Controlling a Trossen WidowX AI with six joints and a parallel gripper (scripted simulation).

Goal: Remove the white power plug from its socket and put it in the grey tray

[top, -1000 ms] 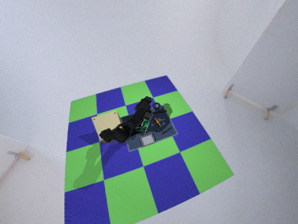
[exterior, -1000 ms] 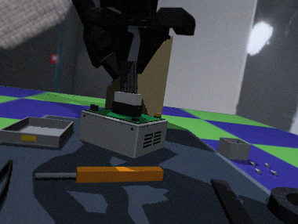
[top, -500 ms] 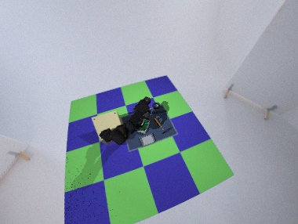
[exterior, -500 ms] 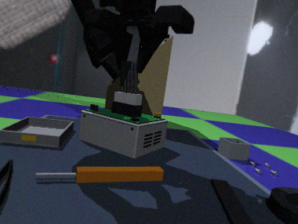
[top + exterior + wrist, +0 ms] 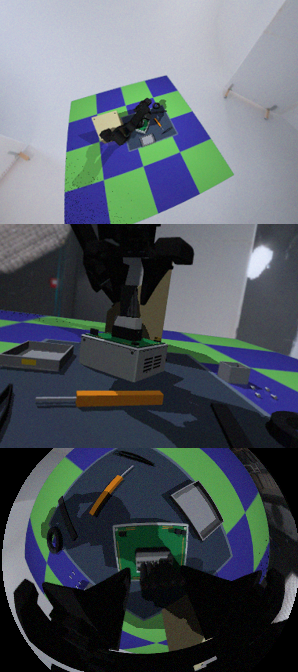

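My gripper tip is now 30 mm above the white power plug. From my gripper tip the other things lie so: black bar: 220 mm ahead, 110 mm below, 90 mm to the left; then dark mat: 110 mm below, 50 mm ahead.
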